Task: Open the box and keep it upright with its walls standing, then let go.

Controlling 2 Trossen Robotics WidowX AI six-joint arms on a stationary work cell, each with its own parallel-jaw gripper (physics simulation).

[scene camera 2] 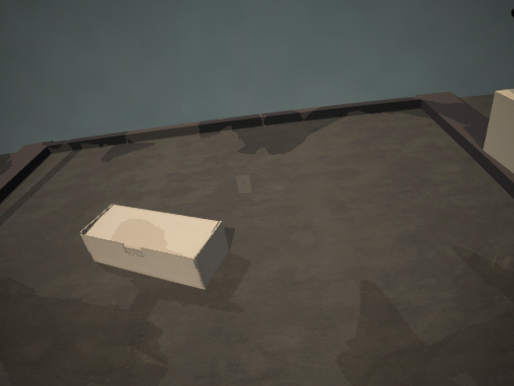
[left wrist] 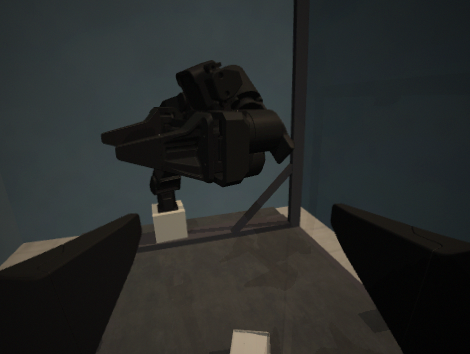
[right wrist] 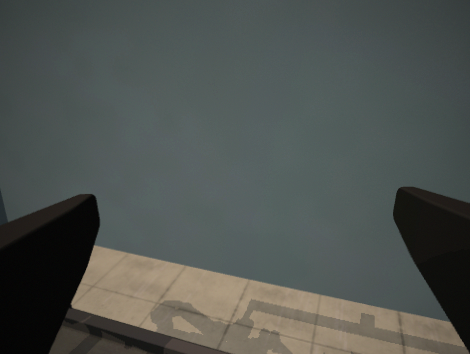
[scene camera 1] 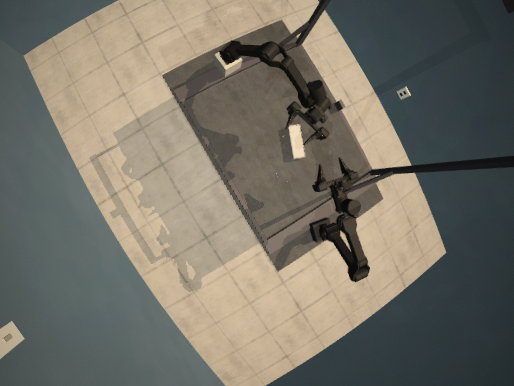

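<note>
A small white oblong box [scene camera 1: 296,142] [scene camera 2: 155,225] [left wrist: 250,342] stands upright on the dark table [scene camera 1: 250,105] [scene camera 2: 325,215] [left wrist: 200,285]. Its lid lies closed over the top, with a small tab at the middle of its long front edge in scene camera 2. My right gripper [scene camera 1: 296,135] [left wrist: 107,144] [right wrist: 248,205] is open and empty, high above the table; from overhead its fingers overlap one end of the box. My left gripper [scene camera 1: 330,162] [left wrist: 237,218] is open and empty, raised beyond the box's lower right in scene camera 1. Neither gripper touches the box. The box does not show in the right wrist view.
A pale block [scene camera 1: 235,66] [scene camera 2: 501,130] [left wrist: 170,227] stands under the right arm's base. A raised rail [scene camera 1: 220,167] [scene camera 2: 165,131] runs along the table's far edge. A dark frame post [left wrist: 298,125] rises at the table's corner in the left wrist view.
</note>
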